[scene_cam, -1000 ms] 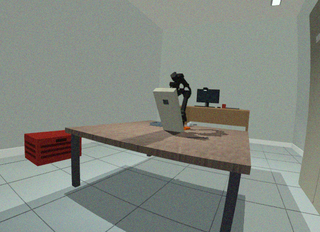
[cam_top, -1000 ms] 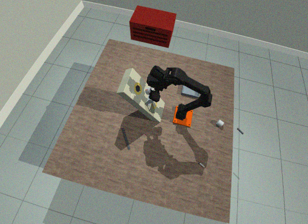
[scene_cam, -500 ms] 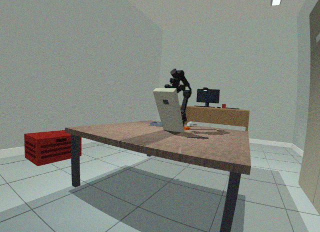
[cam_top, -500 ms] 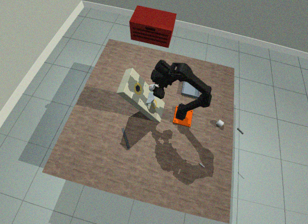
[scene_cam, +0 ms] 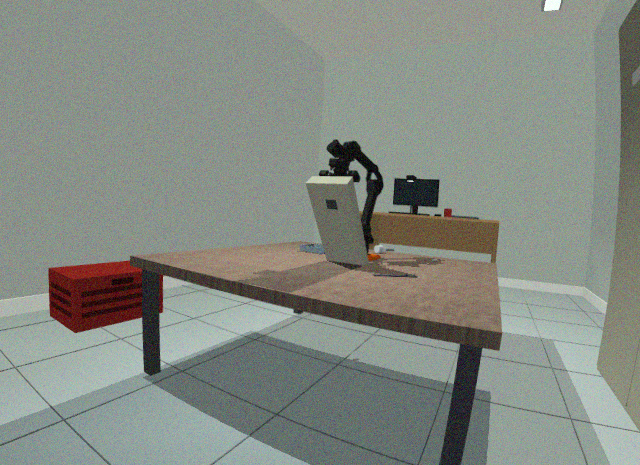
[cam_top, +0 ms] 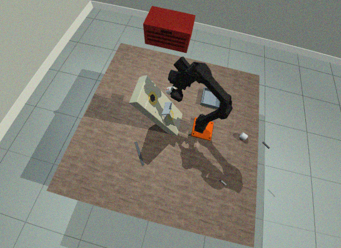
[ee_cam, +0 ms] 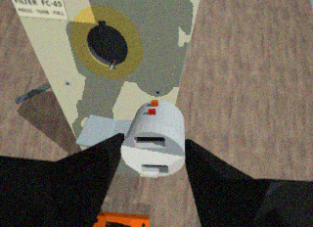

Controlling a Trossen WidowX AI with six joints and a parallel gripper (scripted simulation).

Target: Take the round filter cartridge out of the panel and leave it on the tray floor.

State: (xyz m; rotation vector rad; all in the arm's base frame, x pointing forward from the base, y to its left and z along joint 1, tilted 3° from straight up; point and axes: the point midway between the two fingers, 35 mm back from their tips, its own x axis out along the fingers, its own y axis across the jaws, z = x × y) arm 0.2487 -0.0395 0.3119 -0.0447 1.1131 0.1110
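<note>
Now: gripper tip 270 mm past the grey tray, 250 mm to the left of it and 310 mm above it. Round my gripper tip: round grey filter cartridge (right at my gripper tip); small pale shelf (60 mm to the left, 130 mm below); small pin (510 mm behind, 340 mm to the left, 310 mm below).
</note>
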